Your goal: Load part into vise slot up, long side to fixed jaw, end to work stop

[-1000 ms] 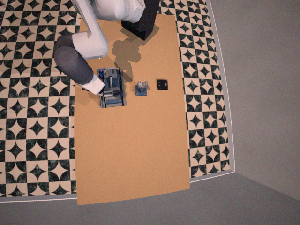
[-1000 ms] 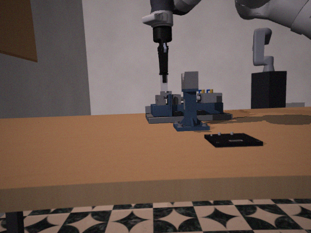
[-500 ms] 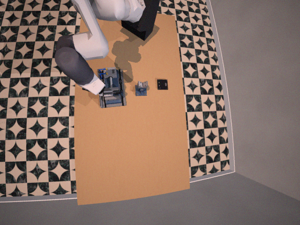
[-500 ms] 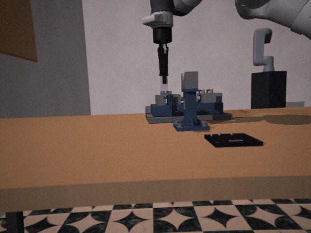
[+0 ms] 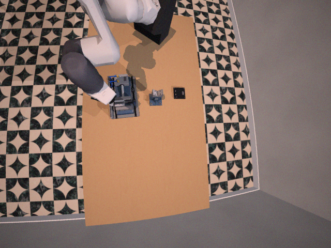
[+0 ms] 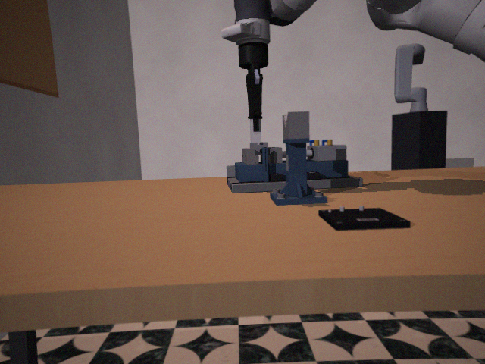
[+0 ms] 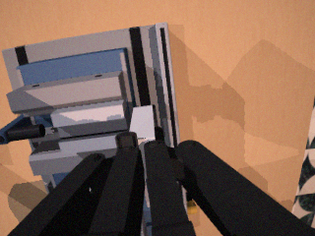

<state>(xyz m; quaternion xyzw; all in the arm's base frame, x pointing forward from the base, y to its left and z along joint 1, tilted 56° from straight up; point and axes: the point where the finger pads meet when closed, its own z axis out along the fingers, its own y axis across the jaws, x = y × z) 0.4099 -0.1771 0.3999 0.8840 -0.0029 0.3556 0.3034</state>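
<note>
Now: the part 40 mm to the left of my hand, 40 mm below it and 10 mm ahead of it. Round my hand: fixed jaw 60 mm to the left, 60 mm below, 50 mm ahead; then work stop 110 mm to the left, 50 mm below, 30 mm ahead; then air cylinder rod 90 mm to the left, 60 mm below, 60 mm behind.
</note>
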